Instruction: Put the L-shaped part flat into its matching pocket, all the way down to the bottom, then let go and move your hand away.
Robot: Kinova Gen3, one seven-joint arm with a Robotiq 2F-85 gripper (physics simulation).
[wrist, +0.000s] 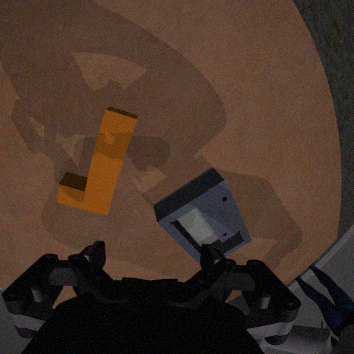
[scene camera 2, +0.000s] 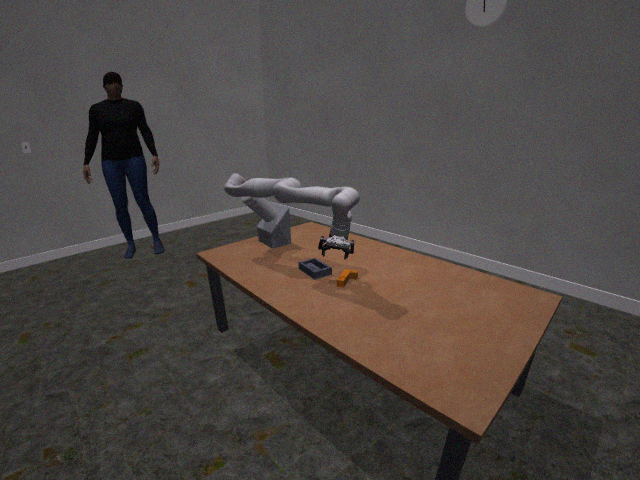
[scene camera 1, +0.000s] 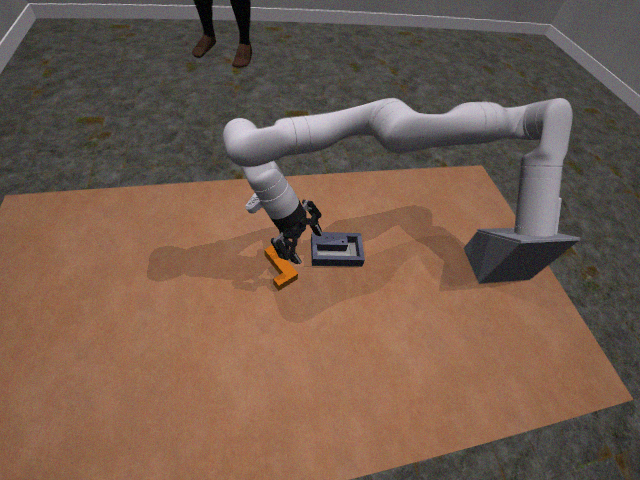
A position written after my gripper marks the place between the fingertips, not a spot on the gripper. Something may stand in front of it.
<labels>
My gripper [scene camera 1: 308, 248] is open and holds nothing. Also in view: an orange L-shaped part [wrist: 93, 193].
</labels>
